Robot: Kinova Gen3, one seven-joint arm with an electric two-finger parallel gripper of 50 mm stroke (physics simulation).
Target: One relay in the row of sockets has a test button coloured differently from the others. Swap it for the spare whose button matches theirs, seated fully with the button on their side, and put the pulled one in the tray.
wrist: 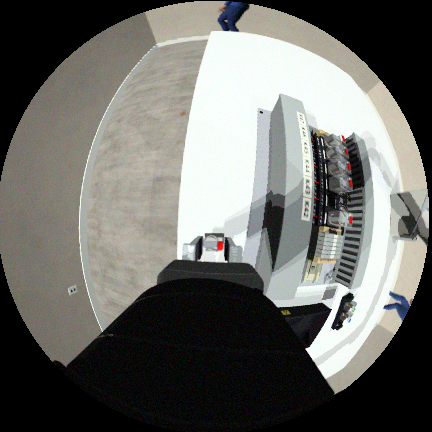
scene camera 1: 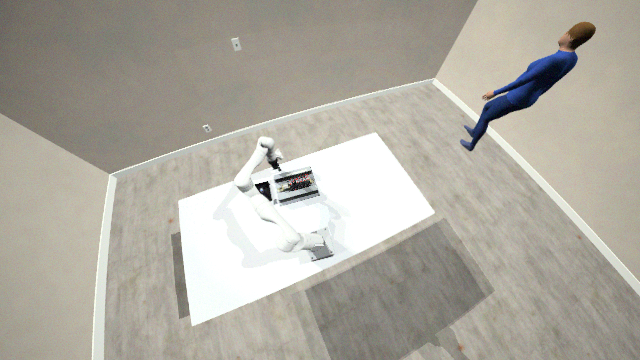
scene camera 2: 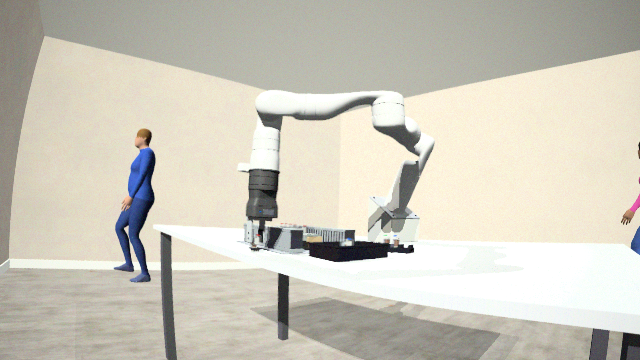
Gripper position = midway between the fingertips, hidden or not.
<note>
In view: the gripper (scene camera 2: 255,242), a black tray (wrist: 306,327) and a grey wire duct (wrist: 285,241).
The gripper shows as well in the wrist view (wrist: 213,244).
</note>
